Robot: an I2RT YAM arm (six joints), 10 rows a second.
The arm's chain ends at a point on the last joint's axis. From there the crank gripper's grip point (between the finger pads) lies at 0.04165 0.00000 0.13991 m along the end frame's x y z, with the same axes.
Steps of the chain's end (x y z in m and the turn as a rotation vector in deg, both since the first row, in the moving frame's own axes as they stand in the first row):
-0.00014 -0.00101 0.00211 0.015 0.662 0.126
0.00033 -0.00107 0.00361 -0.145 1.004 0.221
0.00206 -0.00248 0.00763 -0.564 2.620 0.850
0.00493 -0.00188 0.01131 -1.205 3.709 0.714
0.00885 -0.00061 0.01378 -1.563 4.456 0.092
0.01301 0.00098 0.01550 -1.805 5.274 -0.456
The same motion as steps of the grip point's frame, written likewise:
0.00147 -0.00095 0.00162 0.015 0.662 0.126
0.00277 -0.00055 0.00286 -0.145 1.004 0.221
0.00840 -0.00045 0.00557 -0.564 2.620 0.850
0.01387 0.00161 0.00829 -1.205 3.709 0.714
0.01959 0.00323 0.01007 -1.563 4.456 0.092
0.02571 0.00494 0.01102 -1.805 5.274 -0.456

